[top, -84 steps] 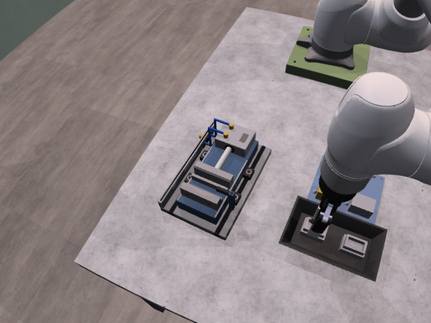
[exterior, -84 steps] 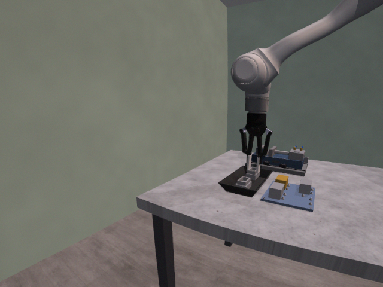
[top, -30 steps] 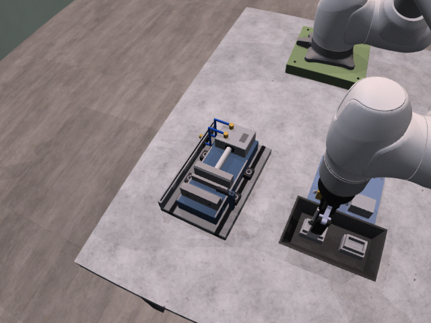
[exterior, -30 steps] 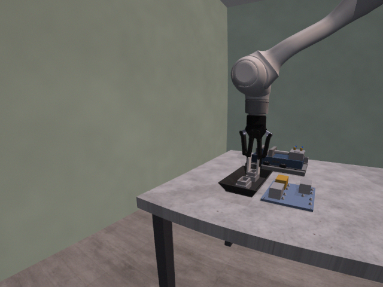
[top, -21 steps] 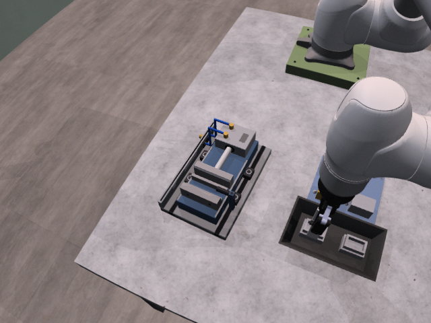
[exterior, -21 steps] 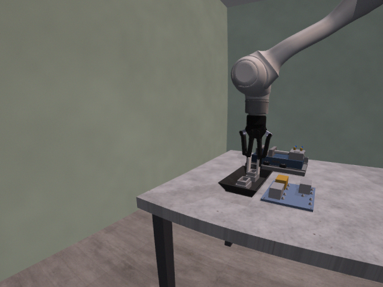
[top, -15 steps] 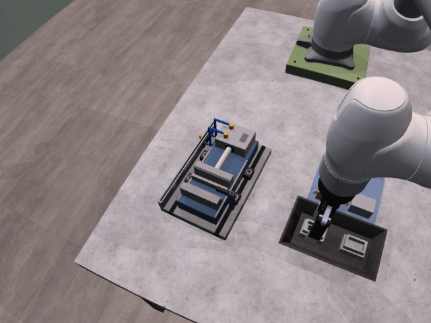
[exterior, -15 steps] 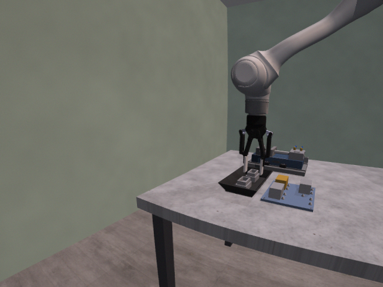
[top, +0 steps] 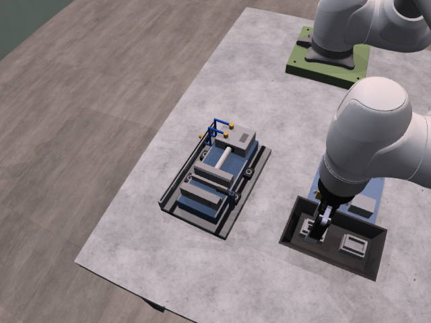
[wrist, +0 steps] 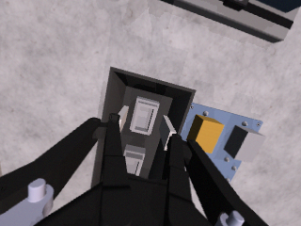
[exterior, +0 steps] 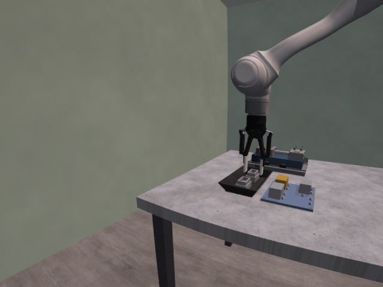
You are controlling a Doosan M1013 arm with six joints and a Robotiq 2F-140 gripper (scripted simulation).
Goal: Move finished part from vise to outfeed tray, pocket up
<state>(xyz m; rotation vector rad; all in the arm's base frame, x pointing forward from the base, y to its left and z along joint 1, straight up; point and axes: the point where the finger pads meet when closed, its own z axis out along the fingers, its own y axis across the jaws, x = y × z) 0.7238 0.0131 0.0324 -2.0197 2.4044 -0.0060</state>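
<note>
My gripper is now 120 mm past the yellow block, 30 mm to the right of it and 40 mm above it. Round my hand: blue fixture plate (150 mm behind, 80 mm to the left, 70 mm below).
</note>
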